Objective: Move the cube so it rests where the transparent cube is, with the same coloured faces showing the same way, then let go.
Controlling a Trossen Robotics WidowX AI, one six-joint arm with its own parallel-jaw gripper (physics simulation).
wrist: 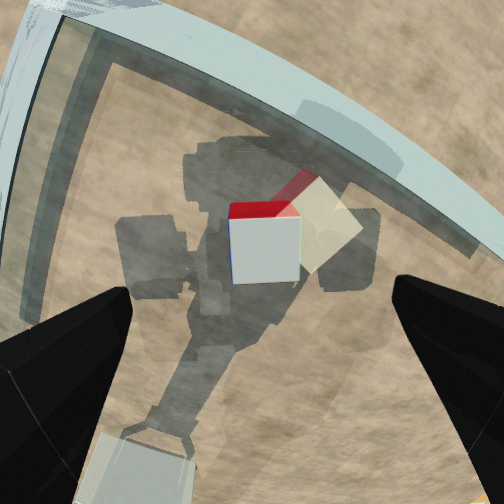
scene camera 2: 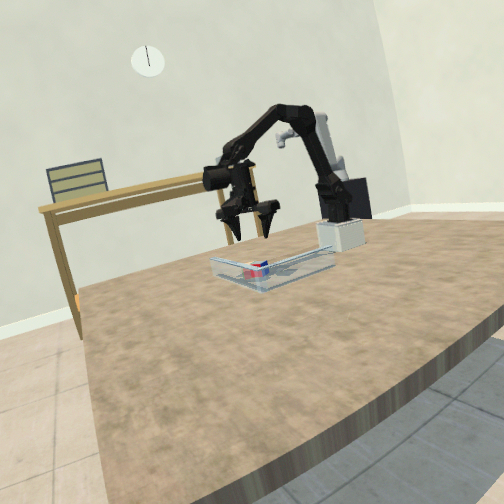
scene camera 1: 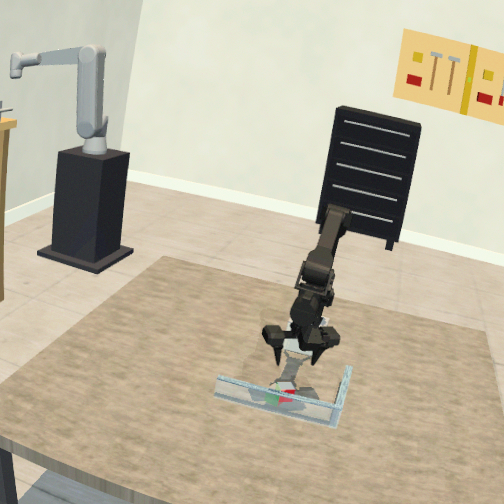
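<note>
The cube (wrist: 265, 245) lies on the wooden table with a white face up and a red side showing. The transparent cube (wrist: 322, 225) overlaps its right side, turned at an angle. My gripper (wrist: 260, 400) hangs open and empty well above the cube, with the cube between the two black fingers in the wrist view. In scene camera 1 the cube (scene camera 1: 285, 398) sits inside the glass corner, below my gripper (scene camera 1: 300, 352). In scene camera 2 the cube (scene camera 2: 260, 268) shows red and blue sides under my gripper (scene camera 2: 252, 222).
A low L-shaped glass wall (scene camera 1: 335, 397) borders the cube on two sides; it also shows in the wrist view (wrist: 300, 90). The arm's white base (scene camera 2: 340, 235) stands on the table. A second grey arm on a black pedestal (scene camera 1: 88, 200) stands off the table.
</note>
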